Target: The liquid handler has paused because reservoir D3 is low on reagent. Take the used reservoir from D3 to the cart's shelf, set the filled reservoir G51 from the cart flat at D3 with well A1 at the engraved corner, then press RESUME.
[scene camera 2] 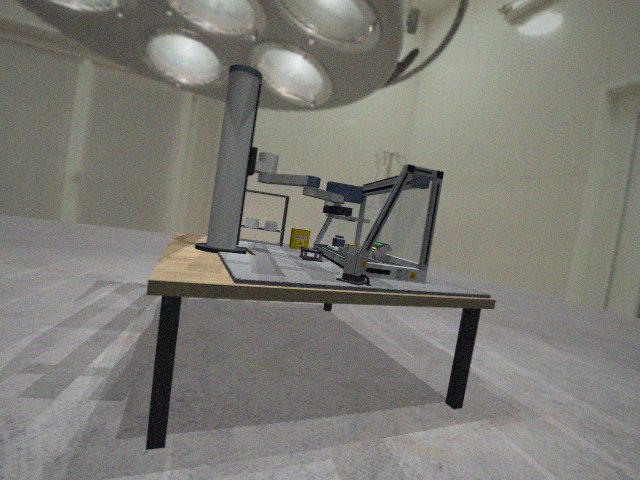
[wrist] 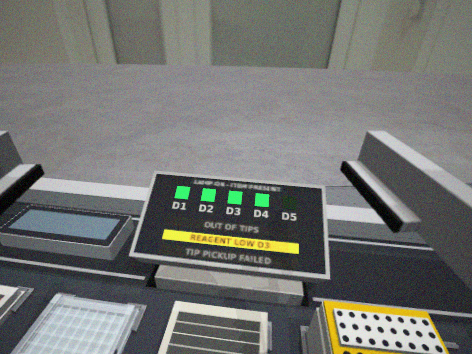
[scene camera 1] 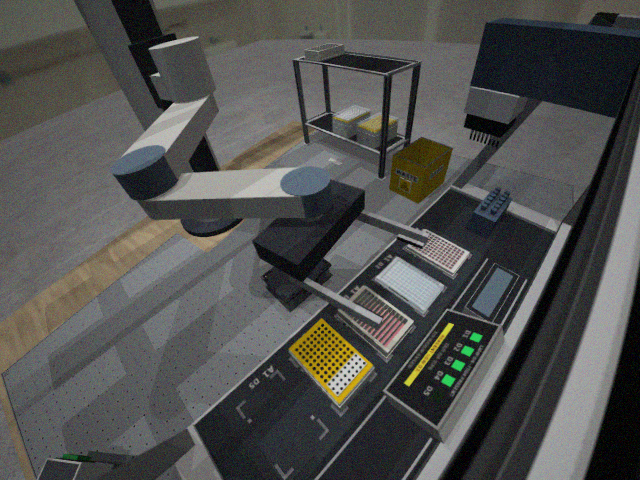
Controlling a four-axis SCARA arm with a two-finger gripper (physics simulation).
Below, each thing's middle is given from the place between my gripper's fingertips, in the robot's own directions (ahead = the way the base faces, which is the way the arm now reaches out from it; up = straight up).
Scene:
Right now the clear well plate point(scene camera 1: 414, 287) is 20 mm behind my hand, 120 mm to the left of it and 190 mm below it. Round my hand: yellow bin point(scene camera 1: 418, 169): 150 mm behind, 550 mm to the left, 180 mm below.

